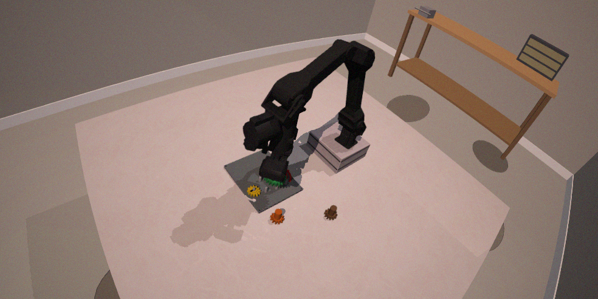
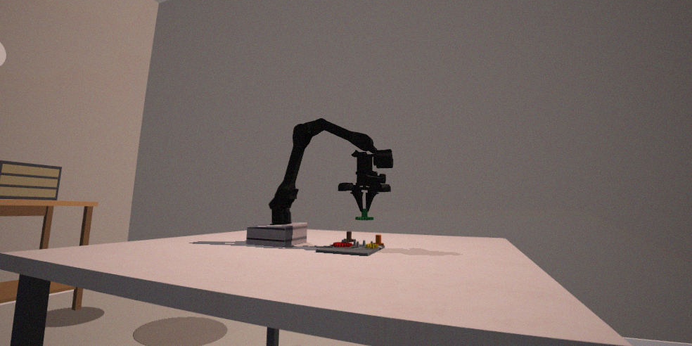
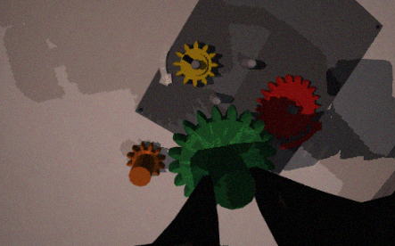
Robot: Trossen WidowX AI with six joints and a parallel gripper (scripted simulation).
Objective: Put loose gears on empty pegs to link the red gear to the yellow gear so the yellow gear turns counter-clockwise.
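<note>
Right now the yellow gear is 110 mm below my gripper tip, 40 mm to the right of it and 30 mm ahead of it. The rest, counted from my gripper tip: green gear (10 mm below); then red gear (110 mm below, 70 mm behind, 50 mm to the right); then orange gear (110 mm below, 70 mm to the left, 40 mm ahead).
</note>
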